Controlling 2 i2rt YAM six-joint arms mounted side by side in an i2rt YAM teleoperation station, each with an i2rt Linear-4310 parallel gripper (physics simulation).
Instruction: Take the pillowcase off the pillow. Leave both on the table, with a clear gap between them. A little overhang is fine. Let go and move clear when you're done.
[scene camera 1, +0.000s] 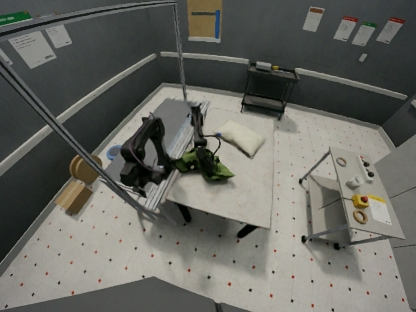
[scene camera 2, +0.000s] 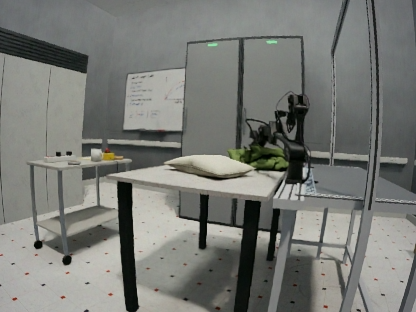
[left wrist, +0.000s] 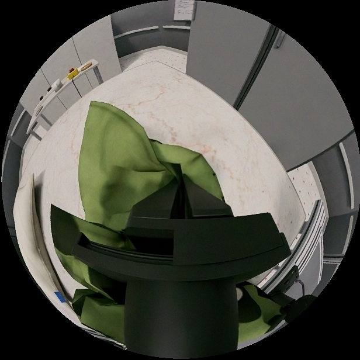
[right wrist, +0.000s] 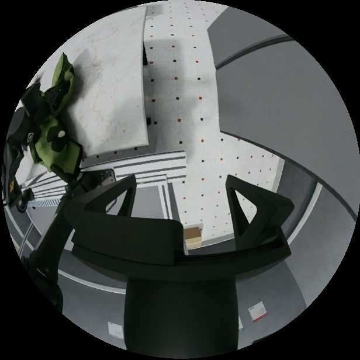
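Observation:
The cream pillow (scene camera 1: 242, 136) (scene camera 2: 209, 166) (left wrist: 27, 225) lies flat on the table (scene camera 1: 225, 200) (scene camera 2: 145, 177) (left wrist: 175, 95) (right wrist: 110, 75), out of its case. The green pillowcase (scene camera 1: 220, 171) (scene camera 2: 265, 157) (left wrist: 112, 165) (right wrist: 62, 150) lies crumpled beside it, near the table's rail-side edge. A strip of table shows between them in scene camera 1. My left gripper (left wrist: 181, 178) is shut on the pillowcase, low over the table; the arm partly hides the cloth. My right gripper (right wrist: 180, 179) is open and empty, off the table, away from both.
The metal rail frame (scene camera 1: 159, 192) with the arm bases runs along one table edge. A blue tag (scene camera 1: 218, 134) (left wrist: 60, 297) is on the pillow's edge. A wheeled cart (scene camera 1: 320, 165) and a black shelf cart (scene camera 1: 264, 102) stand apart from the table.

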